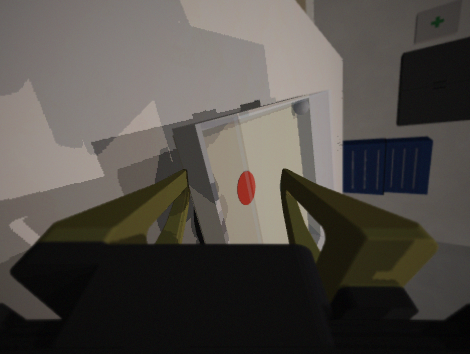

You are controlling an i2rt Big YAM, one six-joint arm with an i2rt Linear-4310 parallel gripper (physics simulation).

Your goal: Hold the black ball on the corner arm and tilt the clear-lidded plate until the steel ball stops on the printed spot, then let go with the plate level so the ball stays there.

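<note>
The clear-lidded plate (324, 135) has a cream floor and pale walls and looks tilted beyond the fingers. The red printed spot (246, 188) is near the middle of the part that shows. The steel ball (301, 106) is in the far right corner of the plate, well away from the spot. My gripper (235, 177) has its olive fingers partly apart, shut on the black ball. The ball and most of the corner arm are hidden behind the gripper's dark body. A thin black edge shows beside the left finger.
A pale table surface (220, 20) with grey shadows lies beyond and left of the plate; its edge runs down at right. Past it are a blue ribbed object (367, 167), a dark panel (435, 100) and a grey square with a green cross (425, 30).
</note>
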